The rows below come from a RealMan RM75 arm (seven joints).
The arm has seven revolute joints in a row. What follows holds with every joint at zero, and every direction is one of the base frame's. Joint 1 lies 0.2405 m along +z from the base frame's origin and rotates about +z. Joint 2 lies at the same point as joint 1 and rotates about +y. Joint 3 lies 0.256 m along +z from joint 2 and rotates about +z. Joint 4 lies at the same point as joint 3 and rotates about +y. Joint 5 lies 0.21 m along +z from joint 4 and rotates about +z. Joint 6 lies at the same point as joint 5 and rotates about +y. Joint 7 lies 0.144 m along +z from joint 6 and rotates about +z. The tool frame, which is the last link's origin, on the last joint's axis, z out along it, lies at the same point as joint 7; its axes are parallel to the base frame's.
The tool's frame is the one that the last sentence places.
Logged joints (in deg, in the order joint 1, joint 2, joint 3, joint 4, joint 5, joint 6, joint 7), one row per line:
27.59, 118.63, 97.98, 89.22, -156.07, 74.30, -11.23
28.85, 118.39, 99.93, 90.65, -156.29, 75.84, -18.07
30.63, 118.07, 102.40, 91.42, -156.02, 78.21, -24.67
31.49, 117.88, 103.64, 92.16, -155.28, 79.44, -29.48
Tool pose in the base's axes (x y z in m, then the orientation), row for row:
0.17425, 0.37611, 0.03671, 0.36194, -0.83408, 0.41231, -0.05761
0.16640, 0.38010, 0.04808, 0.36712, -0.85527, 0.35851, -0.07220
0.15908, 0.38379, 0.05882, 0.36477, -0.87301, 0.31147, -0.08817
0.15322, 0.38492, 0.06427, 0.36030, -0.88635, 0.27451, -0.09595
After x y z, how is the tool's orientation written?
As a quaternion, w x y z.
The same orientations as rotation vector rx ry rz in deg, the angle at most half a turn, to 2 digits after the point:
-123.08, 60.84, -8.50
-125.90, 52.77, -10.63
-128.65, 45.90, -12.99
-130.90, 40.54, -14.17

